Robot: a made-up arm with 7 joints.
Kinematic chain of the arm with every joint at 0, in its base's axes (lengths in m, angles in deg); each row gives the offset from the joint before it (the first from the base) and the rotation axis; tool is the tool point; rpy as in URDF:
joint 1: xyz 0 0 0.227 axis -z
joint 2: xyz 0 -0.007 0.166 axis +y
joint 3: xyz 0 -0.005 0.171 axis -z
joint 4: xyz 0 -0.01 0.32 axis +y
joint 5: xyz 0 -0.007 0.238 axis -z
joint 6: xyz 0 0 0.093 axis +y
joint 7: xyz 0 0 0.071 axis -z
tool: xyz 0 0 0 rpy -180 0 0
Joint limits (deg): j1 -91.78..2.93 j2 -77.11..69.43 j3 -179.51..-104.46 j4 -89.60..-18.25 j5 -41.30..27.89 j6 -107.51..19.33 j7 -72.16..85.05
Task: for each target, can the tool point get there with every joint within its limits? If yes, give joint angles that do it. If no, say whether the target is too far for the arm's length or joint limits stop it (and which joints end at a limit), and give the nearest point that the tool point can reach.
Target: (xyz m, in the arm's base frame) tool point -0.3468 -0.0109 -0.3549
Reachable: no: joint limits stop it (at a limit: joint 1, joint 2, joint 3, joint 4) | nearest point -0.0456 0.5319 0.2086 | short by 0.838 m
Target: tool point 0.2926 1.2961 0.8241
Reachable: no: too far | nearest point 0.1853 0.8208 0.6660 | short by 0.512 m
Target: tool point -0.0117 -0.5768 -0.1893
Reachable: no: joint limits stop it (at a limit: joint 2, joint 3, joint 4, joint 5, joint 6) | nearest point -0.0105 -0.5161 0.5513 | short by 0.743 m
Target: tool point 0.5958 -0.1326 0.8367
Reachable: yes | joints -19.46 32.64 -119.66 -66.60 -7.25 1.93 -54.50
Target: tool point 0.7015 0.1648 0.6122
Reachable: yes | joints -40.70 55.90 -115.73 -63.31 -9.06 -16.68 53.15
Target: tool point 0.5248 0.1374 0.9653
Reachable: yes | joints -44.52 22.14 -127.27 -56.82 -24.48 -3.69 55.75
